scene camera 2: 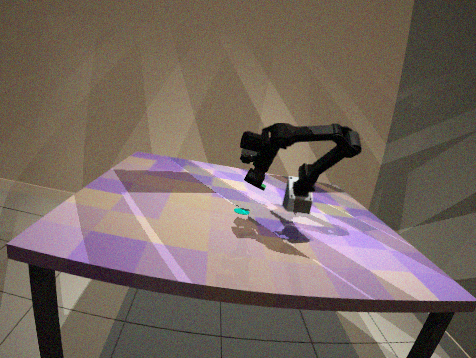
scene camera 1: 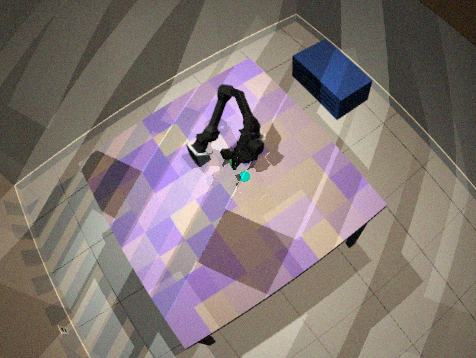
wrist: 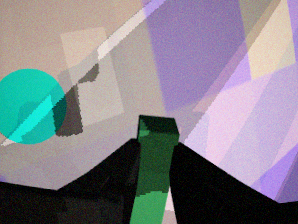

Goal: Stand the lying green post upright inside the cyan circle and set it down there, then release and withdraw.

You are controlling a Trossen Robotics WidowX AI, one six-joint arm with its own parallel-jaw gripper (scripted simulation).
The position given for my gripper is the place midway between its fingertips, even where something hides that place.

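Note:
My gripper [scene camera 2: 252,181] is carrying a green post. I can see my gripper in the wrist view [wrist: 154,149] too.

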